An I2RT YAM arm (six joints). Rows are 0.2 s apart.
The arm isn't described. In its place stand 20 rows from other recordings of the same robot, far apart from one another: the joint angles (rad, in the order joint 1, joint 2, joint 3, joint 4, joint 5, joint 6), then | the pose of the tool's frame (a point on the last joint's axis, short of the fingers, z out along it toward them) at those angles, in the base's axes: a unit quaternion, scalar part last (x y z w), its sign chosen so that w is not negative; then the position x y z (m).
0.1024 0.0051 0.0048 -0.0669 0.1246 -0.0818 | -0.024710, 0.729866, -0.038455, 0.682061, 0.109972, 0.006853, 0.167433
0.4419 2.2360 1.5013 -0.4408 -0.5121 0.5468 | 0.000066, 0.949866, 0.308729, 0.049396, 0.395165, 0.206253, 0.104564
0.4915 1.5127 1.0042 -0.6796 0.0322 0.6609 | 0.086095, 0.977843, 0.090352, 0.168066, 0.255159, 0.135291, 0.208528
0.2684 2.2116 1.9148 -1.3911 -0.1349 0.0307 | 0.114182, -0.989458, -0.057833, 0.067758, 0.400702, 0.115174, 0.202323
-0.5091 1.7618 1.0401 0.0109 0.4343 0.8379 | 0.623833, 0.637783, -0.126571, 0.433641, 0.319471, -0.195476, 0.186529
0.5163 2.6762 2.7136 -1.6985 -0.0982 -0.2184 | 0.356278, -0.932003, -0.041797, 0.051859, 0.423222, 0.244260, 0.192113
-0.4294 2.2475 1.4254 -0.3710 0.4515 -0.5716 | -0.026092, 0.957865, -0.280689, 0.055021, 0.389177, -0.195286, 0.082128
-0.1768 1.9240 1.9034 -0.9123 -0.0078 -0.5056 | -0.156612, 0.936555, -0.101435, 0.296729, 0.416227, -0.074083, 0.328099
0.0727 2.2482 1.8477 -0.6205 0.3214 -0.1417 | -0.058466, 0.949246, -0.163152, 0.262480, 0.490307, 0.024433, 0.187049
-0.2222 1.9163 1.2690 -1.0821 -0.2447 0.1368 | -0.186159, -0.971782, -0.124907, 0.073362, 0.317827, -0.062965, 0.154843
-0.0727 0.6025 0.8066 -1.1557 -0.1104 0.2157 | 0.120025, 0.943551, 0.074147, 0.299681, 0.093759, -0.002895, 0.282449
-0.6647 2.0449 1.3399 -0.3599 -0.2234 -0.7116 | -0.050448, 0.961227, -0.074591, 0.260643, 0.334414, -0.252047, 0.140214
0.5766 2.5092 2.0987 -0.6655 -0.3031 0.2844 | -0.176107, 0.942847, 0.234043, 0.158902, 0.440872, 0.299383, 0.131762
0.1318 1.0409 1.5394 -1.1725 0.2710 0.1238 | 0.054991, 0.893110, -0.065992, 0.441561, 0.157562, 0.011275, 0.443539
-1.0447 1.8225 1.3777 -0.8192 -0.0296 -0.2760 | 0.368417, 0.916904, -0.082164, 0.129634, 0.184613, -0.315825, 0.213459
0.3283 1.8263 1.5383 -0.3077 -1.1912 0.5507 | -0.180027, 0.756006, 0.613539, 0.140055, 0.378241, 0.163771, 0.307949
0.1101 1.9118 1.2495 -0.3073 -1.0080 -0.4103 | -0.353361, 0.771451, 0.417319, 0.325338, 0.385313, 0.072888, 0.182268
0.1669 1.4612 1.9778 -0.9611 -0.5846 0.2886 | -0.104307, 0.817569, 0.352790, 0.442991, 0.261138, 0.063917, 0.504513
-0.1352 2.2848 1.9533 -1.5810 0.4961 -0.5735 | 0.248422, -0.923356, 0.169720, 0.238527, 0.402771, -0.071890, 0.190794
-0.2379 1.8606 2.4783 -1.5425 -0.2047 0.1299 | 0.140618, 0.933349, 0.079704, 0.320519, 0.318474, -0.069781, 0.470377
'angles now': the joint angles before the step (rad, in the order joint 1, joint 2, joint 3, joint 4, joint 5, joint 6). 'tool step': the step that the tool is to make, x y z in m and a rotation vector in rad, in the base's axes. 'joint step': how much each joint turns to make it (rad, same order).
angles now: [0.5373 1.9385 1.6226 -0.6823 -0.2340 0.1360]
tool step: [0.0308 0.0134 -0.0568 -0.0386 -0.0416 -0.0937]
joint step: [-0.0019 0.1556 -0.0055 0.1858 0.0961 0.0472]
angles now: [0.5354 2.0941 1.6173 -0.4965 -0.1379 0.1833]
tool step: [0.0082 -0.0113 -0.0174 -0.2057 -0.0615 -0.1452]
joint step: [-0.0111 0.0371 -0.0006 -0.0134 0.2479 -0.0001]
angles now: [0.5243 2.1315 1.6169 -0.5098 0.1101 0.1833]
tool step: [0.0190 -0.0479 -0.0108 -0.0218 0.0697 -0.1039]
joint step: [-0.1133 0.0175 -0.0008 -0.0535 -0.0150 -0.0023]
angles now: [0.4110 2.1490 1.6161 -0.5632 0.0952 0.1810]
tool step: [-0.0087 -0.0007 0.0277 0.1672 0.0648 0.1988]
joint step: [-0.0140 -0.0593 0.0191 -0.0758 -0.2571 -0.1068]
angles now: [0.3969 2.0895 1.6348 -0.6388 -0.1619 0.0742]
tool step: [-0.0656 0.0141 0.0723 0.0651 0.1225 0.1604]
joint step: [0.0858 -0.2048 0.0090 -0.3020 -0.1321 -0.0218]
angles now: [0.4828 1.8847 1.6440 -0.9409 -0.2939 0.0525]
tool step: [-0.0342 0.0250 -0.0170 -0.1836 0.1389 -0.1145]
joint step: [0.1144 0.0082 -0.0301 -0.1339 0.1507 0.1964]
